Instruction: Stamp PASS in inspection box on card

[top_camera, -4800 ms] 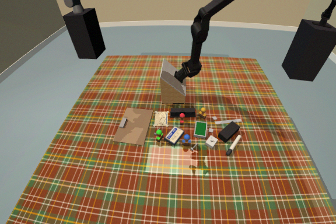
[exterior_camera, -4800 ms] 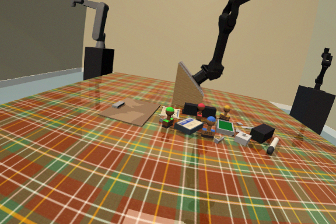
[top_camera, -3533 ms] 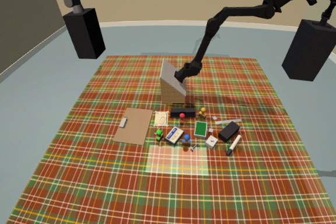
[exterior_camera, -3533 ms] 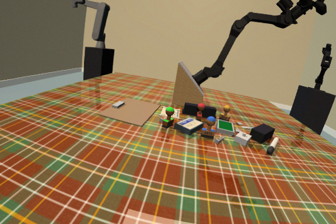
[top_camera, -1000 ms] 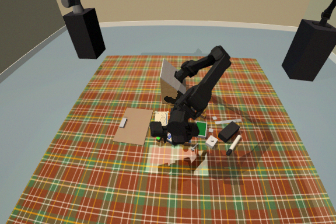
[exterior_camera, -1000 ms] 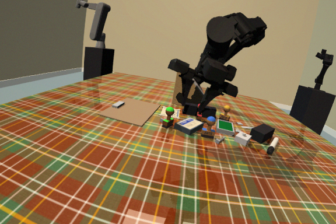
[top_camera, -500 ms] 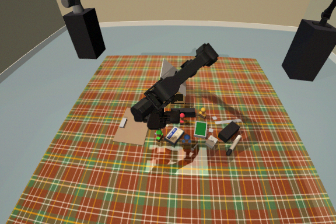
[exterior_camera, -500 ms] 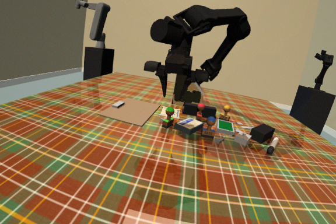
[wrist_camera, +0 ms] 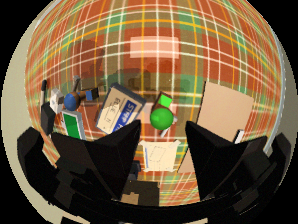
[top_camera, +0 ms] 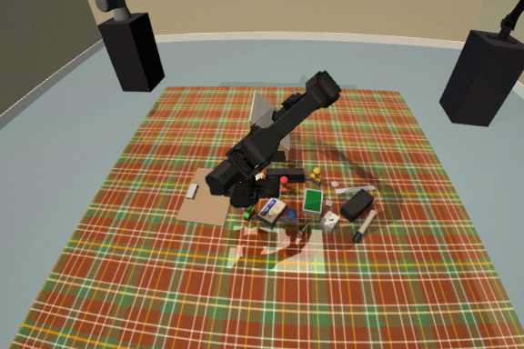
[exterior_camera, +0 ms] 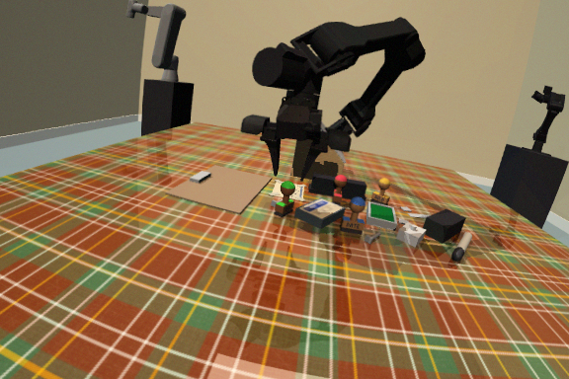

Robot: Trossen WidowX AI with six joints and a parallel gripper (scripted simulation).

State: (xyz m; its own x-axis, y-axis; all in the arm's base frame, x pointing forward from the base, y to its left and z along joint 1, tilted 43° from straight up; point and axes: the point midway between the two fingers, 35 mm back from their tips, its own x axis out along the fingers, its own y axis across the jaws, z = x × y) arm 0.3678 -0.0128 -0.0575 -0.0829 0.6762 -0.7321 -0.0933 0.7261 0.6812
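Now: gripper tip 50 mm above the green stamp. The rest, counted from my gripper tip: blue stamp: 10 mm ahead, 130 mm to the left, 50 mm below; then blue-topped pad box: 30 mm behind, 70 mm to the left, 60 mm below; then white card: 130 mm behind, 20 mm to the right, 70 mm below.
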